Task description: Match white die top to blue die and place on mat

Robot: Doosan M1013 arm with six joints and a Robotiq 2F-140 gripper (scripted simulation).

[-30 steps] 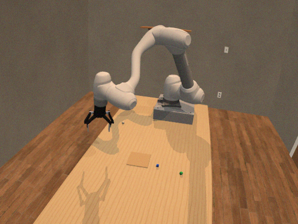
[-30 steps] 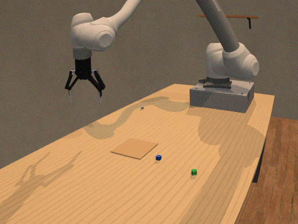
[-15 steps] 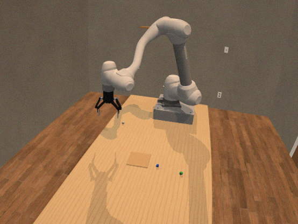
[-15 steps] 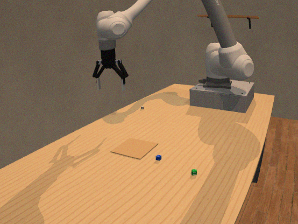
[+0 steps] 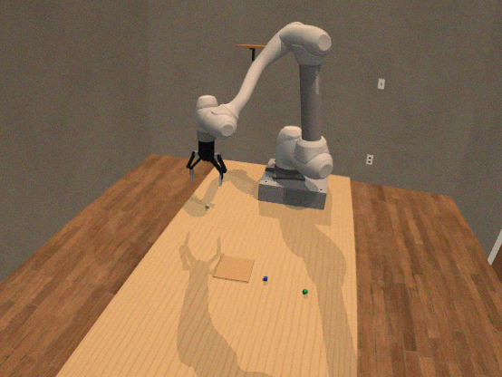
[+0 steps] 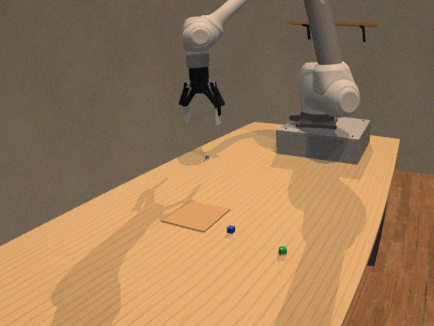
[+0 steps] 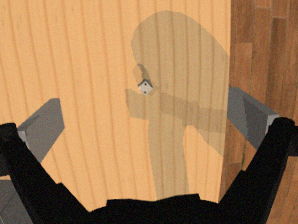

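My hand is 150 mm above the white die and 20 mm past it. Also, from my hand: tan mat (450 mm ahead, 160 mm to the left, 160 mm below); green die (580 mm ahead, 440 mm to the left, 150 mm below); blue die (510 mm ahead, 290 mm to the left, 150 mm below).
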